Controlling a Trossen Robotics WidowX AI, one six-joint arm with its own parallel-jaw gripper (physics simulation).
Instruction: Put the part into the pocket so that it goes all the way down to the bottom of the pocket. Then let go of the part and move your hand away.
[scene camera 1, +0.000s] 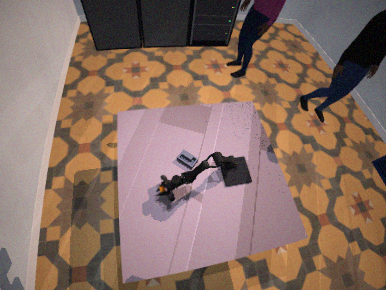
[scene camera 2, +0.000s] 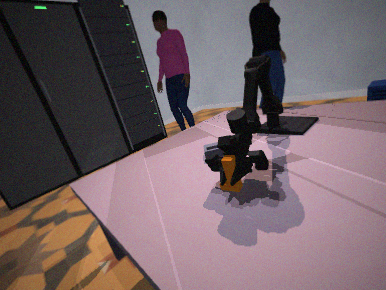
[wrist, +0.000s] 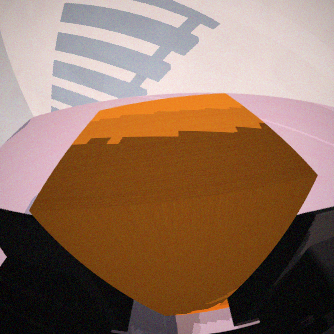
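Seen in the pictures: gripper, between the fingertips: (scene camera 1: 156, 193) (scene camera 2: 226, 185); arm's base, origin of its link: (scene camera 1: 229, 165) (scene camera 2: 273, 124).
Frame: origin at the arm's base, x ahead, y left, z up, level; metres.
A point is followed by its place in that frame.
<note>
The orange part (scene camera 1: 161, 189) @(z 0.087, x 0.559, y 0.030 m) (scene camera 2: 229, 170) @(z 0.053, x 0.564, y 0.030 m) (wrist: 175, 200) is upright at or close to the table top; whether it touches cannot be told. My gripper (scene camera 1: 163, 192) @(z 0.024, x 0.594, y 0.029 m) (scene camera 2: 230, 176) @(z 0.024, x 0.594, y 0.029 m) (wrist: 175, 280) is shut on the part, with a black finger on each side of it. The part fills the middle of the wrist view and its foot is mostly hidden there. The grey block with the pocket (scene camera 1: 184, 153) @(z 0.013, x 0.302, y -0.203 m) (scene camera 2: 206, 152) @(z 0.007, x 0.363, y -0.183 m) lies flat on the table, apart from the part; a dark slot shows in its top in scene camera 1. In scene camera 2 the gripper hides most of the block.
The pink table top (scene camera 1: 150, 250) @(z -0.024, x 0.743, y 0.359 m) (scene camera 2: 165, 210) @(z -0.024, x 0.696, y -0.132 m) carries the arm's black base plate (scene camera 1: 242, 175) @(z -0.007, x -0.063, y 0.111 m) (scene camera 2: 300, 125) @(z -0.008, x 0.013, y 0.124 m). The arm reaches from it past the block. Dark cabinets (scene camera 1: 167, 22) (scene camera 2: 40, 100) and two people stand beyond the table.
</note>
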